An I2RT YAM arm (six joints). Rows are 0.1 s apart.
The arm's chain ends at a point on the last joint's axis. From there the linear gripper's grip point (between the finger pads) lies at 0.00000 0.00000 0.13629 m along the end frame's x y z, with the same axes.
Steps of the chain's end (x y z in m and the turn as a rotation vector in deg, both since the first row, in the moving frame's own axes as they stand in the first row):
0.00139 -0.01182 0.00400 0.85 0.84 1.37
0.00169 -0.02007 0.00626 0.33 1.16 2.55
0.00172 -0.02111 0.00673 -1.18 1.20 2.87
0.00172 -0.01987 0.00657 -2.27 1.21 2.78
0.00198 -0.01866 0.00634 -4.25 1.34 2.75
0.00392 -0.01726 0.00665 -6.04 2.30 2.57
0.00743 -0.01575 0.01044 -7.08 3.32 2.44
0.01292 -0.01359 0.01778 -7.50 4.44 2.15
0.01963 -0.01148 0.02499 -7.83 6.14 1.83
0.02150 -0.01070 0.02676 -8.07 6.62 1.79
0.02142 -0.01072 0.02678 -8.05 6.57 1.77
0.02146 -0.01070 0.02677 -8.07 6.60 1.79
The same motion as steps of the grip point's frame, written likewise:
0.00341 -0.01382 0.00397 0.85 0.84 1.37
0.00447 -0.02079 0.00623 0.33 1.16 2.55
0.00450 -0.01823 0.00667 -1.18 1.20 2.87
0.00447 -0.01440 0.00643 -2.27 1.21 2.78
0.00492 -0.00849 0.00593 -4.25 1.34 2.75
0.00906 -0.00281 0.00578 -6.04 2.30 2.57
0.01494 0.00120 0.00917 -7.08 3.32 2.44
0.02310 0.00438 0.01621 -7.50 4.44 2.15
0.03386 0.00728 0.02294 -7.83 6.14 1.83
0.03686 0.00863 0.02450 -8.07 6.62 1.79
0.03667 0.00856 0.02455 -8.05 6.57 1.77
0.03677 0.00863 0.02452 -8.07 6.60 1.79

